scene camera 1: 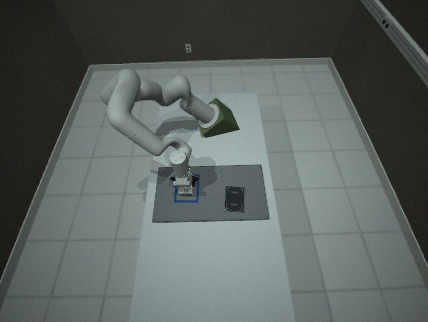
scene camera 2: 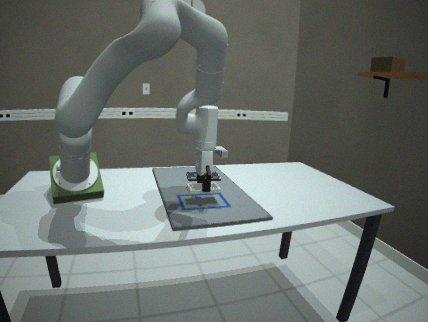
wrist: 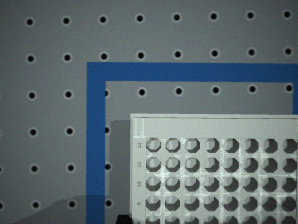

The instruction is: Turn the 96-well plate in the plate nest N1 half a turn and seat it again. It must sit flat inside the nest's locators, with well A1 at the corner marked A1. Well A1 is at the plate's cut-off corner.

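There is a 96-well plate (wrist: pixel 165 149) here, and I can see it.
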